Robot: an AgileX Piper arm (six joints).
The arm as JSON. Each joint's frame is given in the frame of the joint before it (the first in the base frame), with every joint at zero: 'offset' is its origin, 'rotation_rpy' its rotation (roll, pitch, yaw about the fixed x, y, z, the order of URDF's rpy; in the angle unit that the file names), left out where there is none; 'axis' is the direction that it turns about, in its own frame. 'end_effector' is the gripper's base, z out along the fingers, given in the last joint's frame.
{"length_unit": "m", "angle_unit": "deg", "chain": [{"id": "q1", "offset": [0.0, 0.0, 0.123], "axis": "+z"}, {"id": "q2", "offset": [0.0, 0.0, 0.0], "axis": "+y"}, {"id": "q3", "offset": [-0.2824, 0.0, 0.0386], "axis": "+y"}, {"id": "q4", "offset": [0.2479, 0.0, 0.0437], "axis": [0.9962, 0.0, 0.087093]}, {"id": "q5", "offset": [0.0, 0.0, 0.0], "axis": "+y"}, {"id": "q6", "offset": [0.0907, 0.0, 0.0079], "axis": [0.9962, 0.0, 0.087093]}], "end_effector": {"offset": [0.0, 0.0, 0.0], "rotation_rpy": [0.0, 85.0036, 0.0]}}
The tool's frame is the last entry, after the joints.
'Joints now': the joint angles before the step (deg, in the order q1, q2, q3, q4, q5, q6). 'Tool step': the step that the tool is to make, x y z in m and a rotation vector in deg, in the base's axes. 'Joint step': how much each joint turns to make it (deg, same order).
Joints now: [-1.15, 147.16, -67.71, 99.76, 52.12, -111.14]
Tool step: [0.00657, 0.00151, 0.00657, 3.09, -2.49, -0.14]
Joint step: [-0.15, 0.04, -1.08, 1.46, 3.23, -1.01]
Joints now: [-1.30, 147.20, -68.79, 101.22, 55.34, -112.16]
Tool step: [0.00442, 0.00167, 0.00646, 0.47, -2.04, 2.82]
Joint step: [0.00, -0.40, -1.40, -2.54, 1.36, 0.01]
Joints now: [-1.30, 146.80, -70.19, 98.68, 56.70, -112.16]
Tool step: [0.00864, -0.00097, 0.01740, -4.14, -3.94, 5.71]
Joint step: [0.00, -2.67, -2.11, -7.17, -1.82, 0.70]
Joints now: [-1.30, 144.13, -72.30, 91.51, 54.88, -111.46]
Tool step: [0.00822, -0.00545, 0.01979, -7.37, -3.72, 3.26]
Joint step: [0.00, -3.83, -1.06, -7.00, -5.12, 1.48]
